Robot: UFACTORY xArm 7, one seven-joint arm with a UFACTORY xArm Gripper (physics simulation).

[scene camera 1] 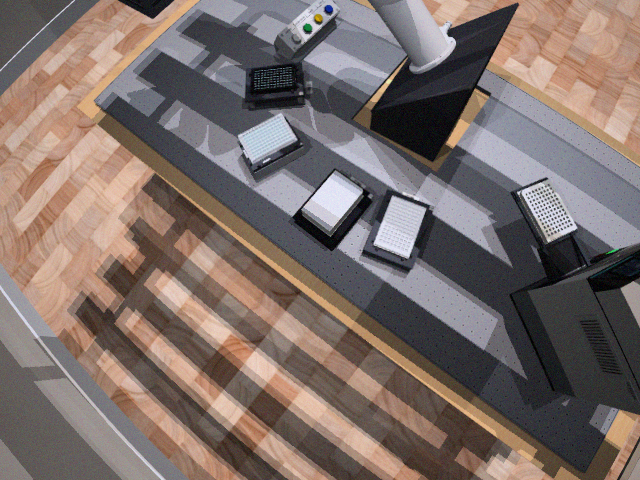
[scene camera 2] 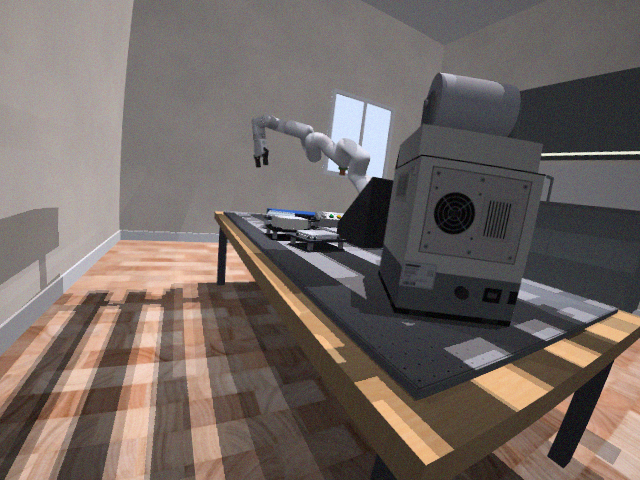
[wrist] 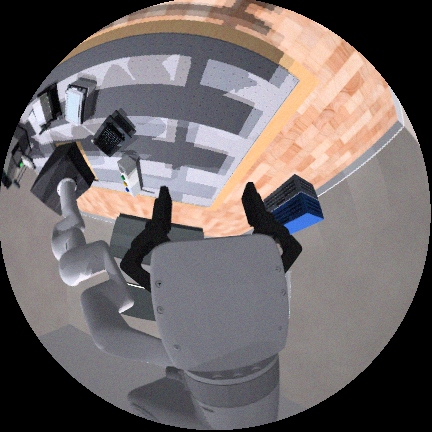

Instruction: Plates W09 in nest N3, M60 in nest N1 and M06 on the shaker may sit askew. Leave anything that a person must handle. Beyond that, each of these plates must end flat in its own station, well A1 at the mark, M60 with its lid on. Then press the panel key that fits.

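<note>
My gripper (scene camera 2: pixel 262 161) (wrist: pixel 207 191) is open and empty, high above the far end of the table. A black plate (scene camera 1: pixel 272 78) (wrist: pixel 110 138) sits in a black station. A pale blue plate (scene camera 1: pixel 268 138) (wrist: pixel 75 104) rests on a thicker station and looks slightly tilted. A smooth white plate (scene camera 1: pixel 333 200), apparently lidded, and a white welled plate (scene camera 1: pixel 400 225) (scene camera 2: pixel 316 235) sit on neighbouring black stations. A plate with dark round wells (scene camera 1: pixel 547 210) is at the right. The key panel (scene camera 1: pixel 307 28) (wrist: pixel 129 175) has blue, yellow, green and grey keys. Labels and A1 marks are unreadable.
A large instrument (scene camera 1: pixel 578 335) (scene camera 2: pixel 465 217) stands at the table's near end in the second scene view. The arm rises from a black angular base (scene camera 1: pixel 413 108) (scene camera 2: pixel 367 211) beside the stations. A blue and black box (wrist: pixel 300 215) shows beyond the table edge.
</note>
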